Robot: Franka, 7 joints.
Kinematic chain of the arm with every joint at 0, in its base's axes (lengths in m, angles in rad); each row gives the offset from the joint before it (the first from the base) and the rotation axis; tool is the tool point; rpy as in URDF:
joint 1: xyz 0 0 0.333 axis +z
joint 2: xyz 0 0 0 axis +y
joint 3: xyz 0 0 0.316 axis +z
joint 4: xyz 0.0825 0 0 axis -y
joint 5: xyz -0.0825 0 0.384 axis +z
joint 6: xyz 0 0 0 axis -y
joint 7: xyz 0.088 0 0 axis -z
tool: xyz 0 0 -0.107 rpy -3.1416 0 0
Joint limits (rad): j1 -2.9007..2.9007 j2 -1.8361..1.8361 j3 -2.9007..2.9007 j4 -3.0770..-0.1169 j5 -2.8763..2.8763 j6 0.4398..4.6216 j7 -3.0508..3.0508
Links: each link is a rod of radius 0.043 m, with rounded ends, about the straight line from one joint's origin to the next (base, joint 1, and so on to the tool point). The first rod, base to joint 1, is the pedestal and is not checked.
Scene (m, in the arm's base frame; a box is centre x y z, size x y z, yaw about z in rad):
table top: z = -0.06
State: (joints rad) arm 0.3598 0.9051 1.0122 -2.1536 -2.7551 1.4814 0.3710
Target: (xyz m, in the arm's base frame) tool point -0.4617 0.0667 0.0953
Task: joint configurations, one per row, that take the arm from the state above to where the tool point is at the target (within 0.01 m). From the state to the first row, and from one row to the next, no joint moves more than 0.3 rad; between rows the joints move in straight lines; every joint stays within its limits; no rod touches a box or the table.
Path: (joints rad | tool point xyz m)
1: 0.6575 1.0559 1.0472 -2.2297 -2.7619 1.5469 0.3710 | -0.0435 0.5604 0.1418
2: 0.9551 1.2067 1.0821 -2.3058 -2.7686 1.6124 0.3710 | -0.2560 0.4571 0.1041
3: 1.2528 1.3575 1.1171 -2.3819 -2.7754 1.6779 0.3710 | -0.4033 0.2800 0.0889
4: 1.5504 1.5083 1.1521 -2.4580 -2.7821 1.7434 0.3710 | -0.4617 0.0667 0.0953

